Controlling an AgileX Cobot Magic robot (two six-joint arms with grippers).
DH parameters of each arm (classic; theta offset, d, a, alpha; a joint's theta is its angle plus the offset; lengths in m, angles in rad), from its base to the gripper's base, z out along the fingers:
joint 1: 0 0.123 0 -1.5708
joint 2: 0.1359 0 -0.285 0
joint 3: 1.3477 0 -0.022 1.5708
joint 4: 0 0.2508 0 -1.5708
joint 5: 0 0 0.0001 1.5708
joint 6: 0 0.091 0 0
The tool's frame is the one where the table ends.
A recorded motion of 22 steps. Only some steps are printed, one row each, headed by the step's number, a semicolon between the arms.
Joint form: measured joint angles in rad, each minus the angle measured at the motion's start. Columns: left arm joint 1, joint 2, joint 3, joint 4, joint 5, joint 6; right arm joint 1, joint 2, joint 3, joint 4, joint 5, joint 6.
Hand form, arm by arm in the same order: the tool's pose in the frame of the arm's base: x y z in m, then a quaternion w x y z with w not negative. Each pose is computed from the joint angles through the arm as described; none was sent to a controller.
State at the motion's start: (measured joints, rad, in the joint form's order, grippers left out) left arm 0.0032 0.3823 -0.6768 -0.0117 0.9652 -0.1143; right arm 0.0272 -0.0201 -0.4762 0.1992 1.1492 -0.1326
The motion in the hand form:
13: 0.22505 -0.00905 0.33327 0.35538 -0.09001 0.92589 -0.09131; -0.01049 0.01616 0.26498 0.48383 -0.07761 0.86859 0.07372
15: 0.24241 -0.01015 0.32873 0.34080 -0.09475 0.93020 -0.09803; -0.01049 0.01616 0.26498 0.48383 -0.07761 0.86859 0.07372
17: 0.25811 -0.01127 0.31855 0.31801 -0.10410 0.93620 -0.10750; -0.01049 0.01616 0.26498 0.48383 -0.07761 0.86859 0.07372
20: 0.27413 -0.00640 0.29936 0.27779 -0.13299 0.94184 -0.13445; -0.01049 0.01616 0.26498 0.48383 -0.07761 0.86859 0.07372
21: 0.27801 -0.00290 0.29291 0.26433 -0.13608 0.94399 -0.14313; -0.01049 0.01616 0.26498 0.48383 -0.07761 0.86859 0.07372
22: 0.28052 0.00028 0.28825 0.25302 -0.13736 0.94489 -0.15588; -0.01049 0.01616 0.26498 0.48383 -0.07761 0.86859 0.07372
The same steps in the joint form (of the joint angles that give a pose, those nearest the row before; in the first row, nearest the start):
13: 0.0000 0.7389 -0.2925 -0.1435 -0.1982 -0.0062; 0.0000 0.0000 0.0000 0.0000 0.0000 0.0000
15: 0.0000 0.8093 -0.3294 -0.1625 -0.2018 -0.0041; 0.0000 0.0000 0.0000 0.0000 0.0000 0.0000
17: 0.0019 0.8785 -0.3513 -0.1897 -0.2024 -0.0040; 0.0000 0.0000 0.0000 0.0000 0.0000 0.0000
20: 0.0413 0.9615 -0.3579 -0.2846 -0.1913 0.0297; 0.0000 0.0000 0.0000 0.0000 0.0000 0.0000
21: 0.0629 0.9860 -0.3579 -0.3250 -0.1808 0.0678; 0.0000 0.0000 0.0000 0.0000 0.0000 0.0000
22: 0.0857 1.0046 -0.3579 -0.3751 -0.1658 0.1143; 0.0000 0.0000 0.0000 0.0000 0.0000 0.0000

